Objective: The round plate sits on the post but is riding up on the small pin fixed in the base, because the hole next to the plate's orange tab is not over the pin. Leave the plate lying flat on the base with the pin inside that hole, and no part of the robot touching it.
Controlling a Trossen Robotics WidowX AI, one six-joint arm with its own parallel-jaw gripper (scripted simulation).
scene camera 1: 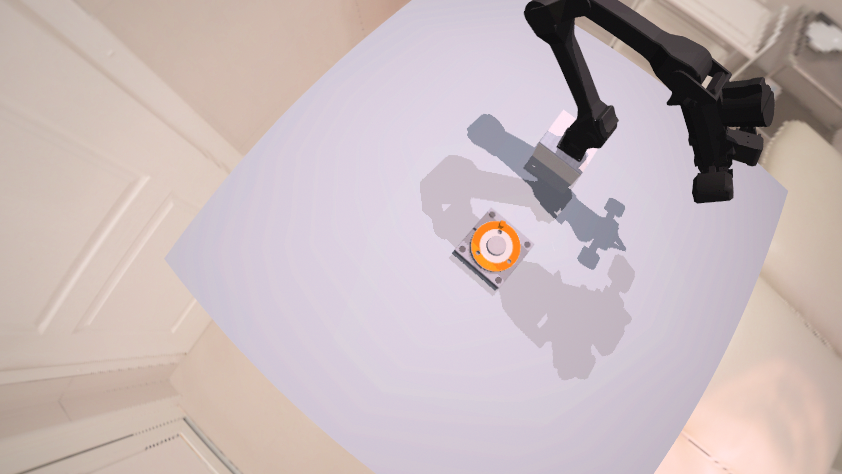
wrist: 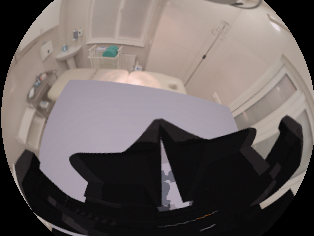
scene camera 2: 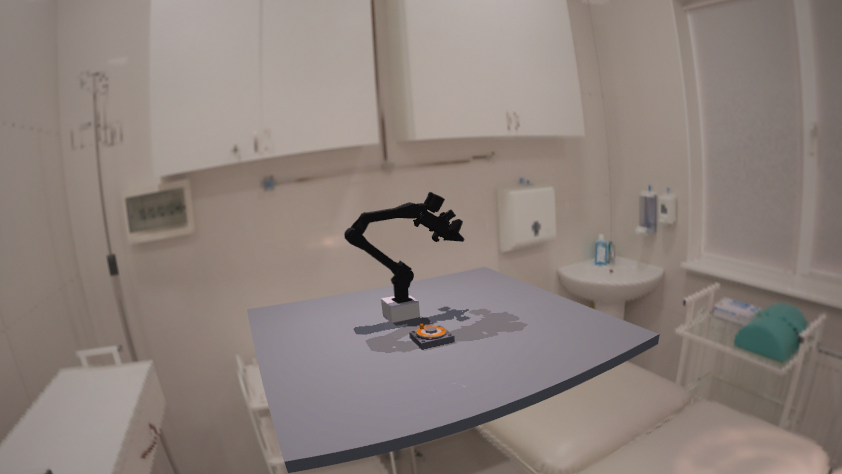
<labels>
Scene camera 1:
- gripper
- round plate
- square grey base
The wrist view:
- gripper
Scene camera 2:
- gripper
</labels>
